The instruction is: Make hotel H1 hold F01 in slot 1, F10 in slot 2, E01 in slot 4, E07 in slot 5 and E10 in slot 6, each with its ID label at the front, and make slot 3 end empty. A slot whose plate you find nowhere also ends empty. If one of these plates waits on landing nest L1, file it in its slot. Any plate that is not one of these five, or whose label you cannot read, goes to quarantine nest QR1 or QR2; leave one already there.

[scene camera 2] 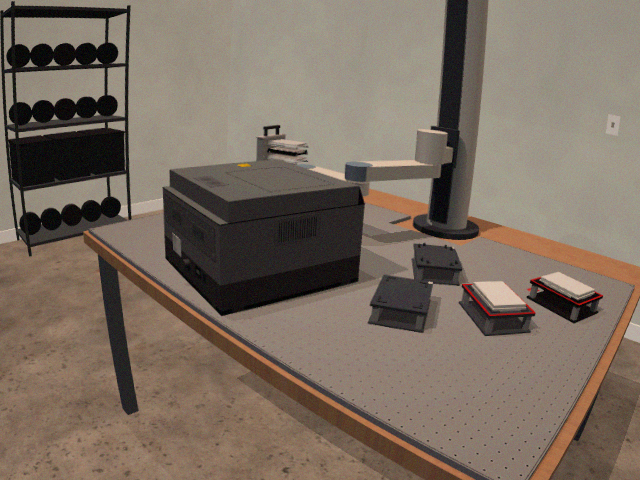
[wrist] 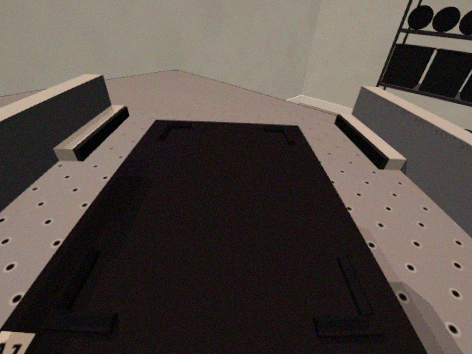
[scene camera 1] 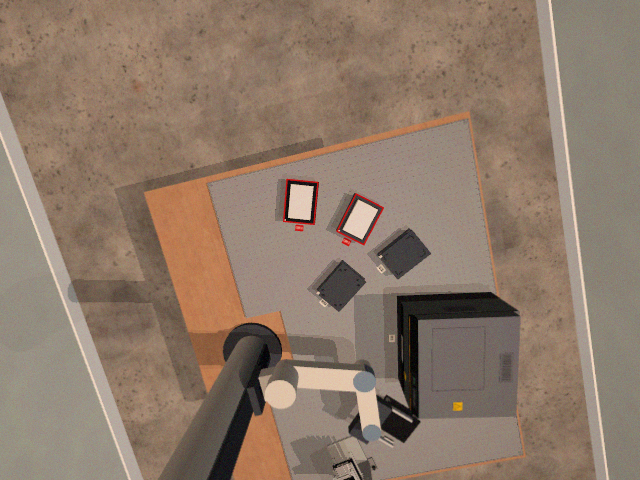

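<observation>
My gripper is open, its fingers on either side of a bare black nest; its label is cut off in the wrist view. The hotel stands near it with white plates stacked in it; slots and ID labels are unreadable. One red-rimmed nest bears a white plate. A second red-rimmed nest bears another white plate. Their labels are unreadable.
A large dark machine stands beside the arm. Two dark nests, one nearer the machine and one nearer the column, hold no plate. A shelf rack stands by the wall.
</observation>
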